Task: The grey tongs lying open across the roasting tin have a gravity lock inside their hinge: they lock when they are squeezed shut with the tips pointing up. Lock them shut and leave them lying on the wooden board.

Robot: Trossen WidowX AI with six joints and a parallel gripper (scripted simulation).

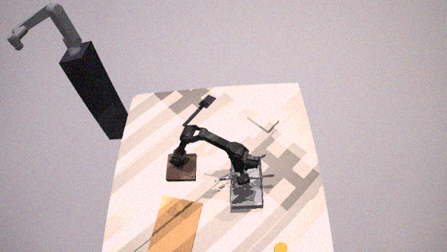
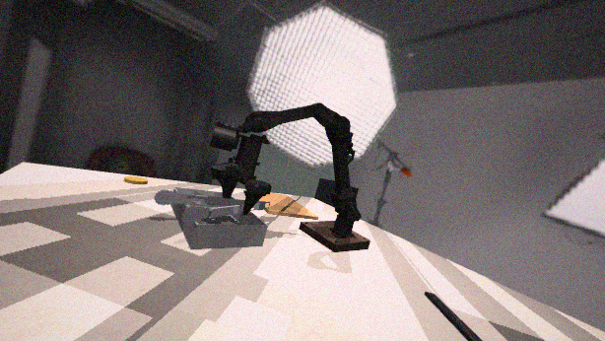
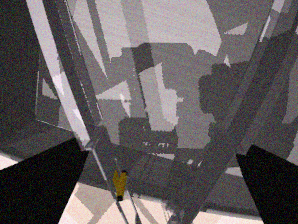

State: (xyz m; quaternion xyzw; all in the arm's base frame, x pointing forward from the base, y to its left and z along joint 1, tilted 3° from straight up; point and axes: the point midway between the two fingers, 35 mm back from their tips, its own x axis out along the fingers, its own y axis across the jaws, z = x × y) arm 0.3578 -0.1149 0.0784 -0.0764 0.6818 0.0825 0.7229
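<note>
The grey roasting tin lies 40 mm ahead of my gripper tip, 40 mm to the right of it and 30 mm below it. Round my gripper tip: yellow disc: 190 mm ahead, 440 mm to the right, 50 mm below; then pale square tile: 180 mm ahead, 410 mm to the left, 40 mm below; then wooden board: 370 mm behind, 290 mm to the right, 50 mm below.
</note>
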